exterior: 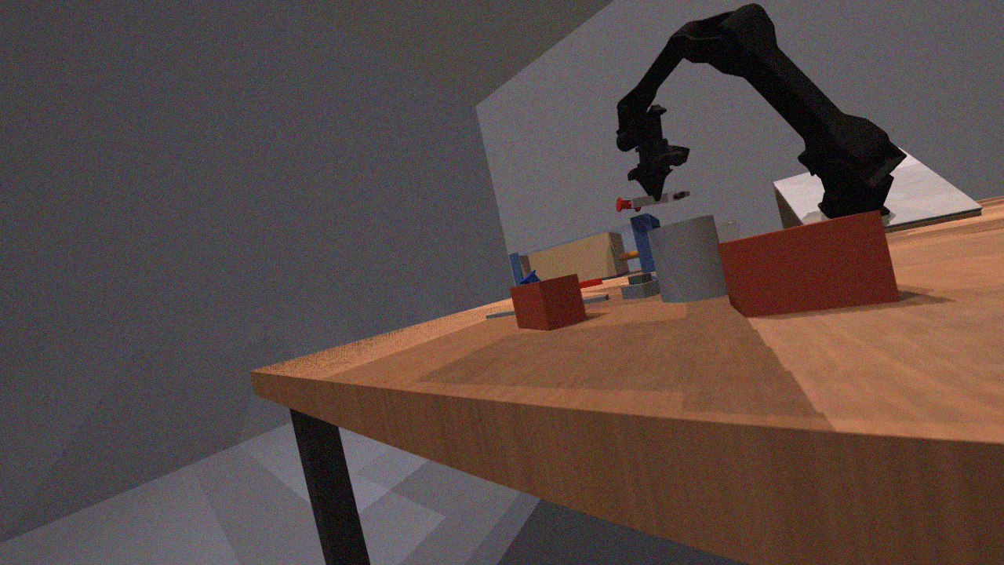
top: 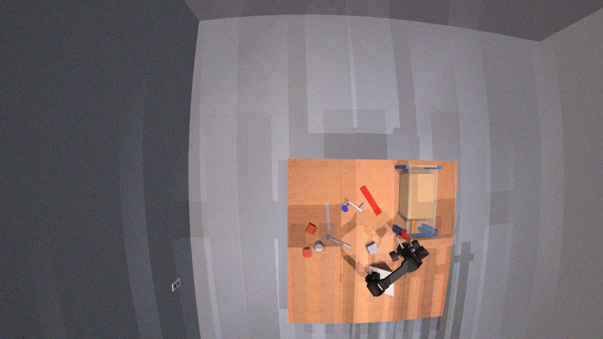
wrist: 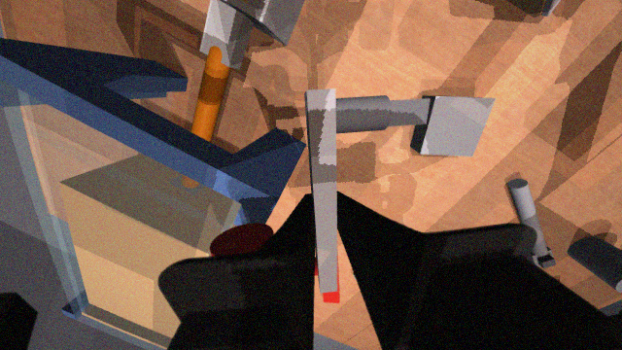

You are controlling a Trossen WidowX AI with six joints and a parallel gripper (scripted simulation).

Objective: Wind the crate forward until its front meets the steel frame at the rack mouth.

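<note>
The red grip lies 6 cm ahead of my gripper tip, 1 cm to the right of it and 2 cm above it. Round my gripper tip: grey cube 7 cm behind, 14 cm to the left, 16 cm below; then blue steel frame 2 cm ahead, 16 cm to the right, 7 cm below; then red-knobbed crank 2 cm ahead, 1 cm above.
</note>
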